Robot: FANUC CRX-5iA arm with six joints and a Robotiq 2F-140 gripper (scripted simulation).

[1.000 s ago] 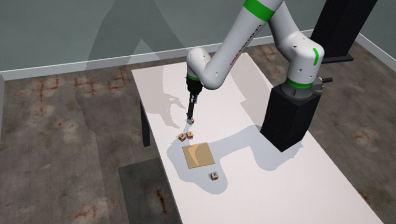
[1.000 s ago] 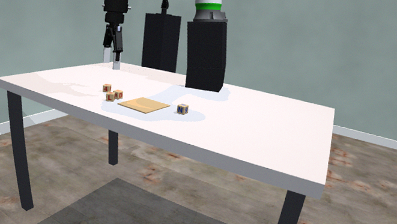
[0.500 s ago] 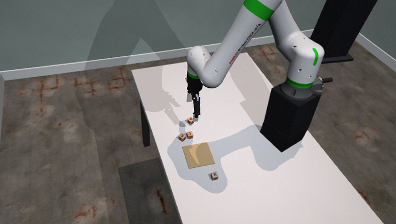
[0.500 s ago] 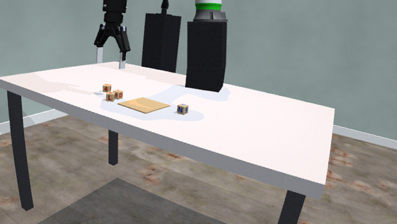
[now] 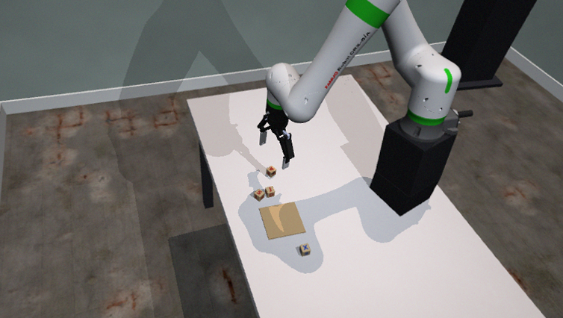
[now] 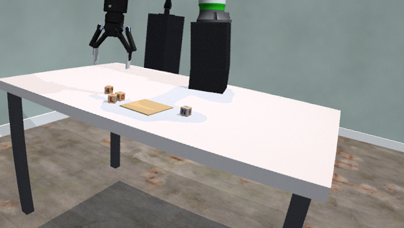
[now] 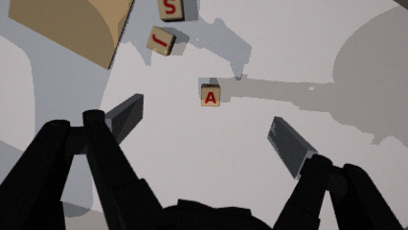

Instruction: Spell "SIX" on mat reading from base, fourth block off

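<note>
Right now the block is 1 cm to the right of my hand and 11 cm below it. Also, from my hand: tan mat (1 cm ahead, 22 cm to the left, 12 cm below).
</note>
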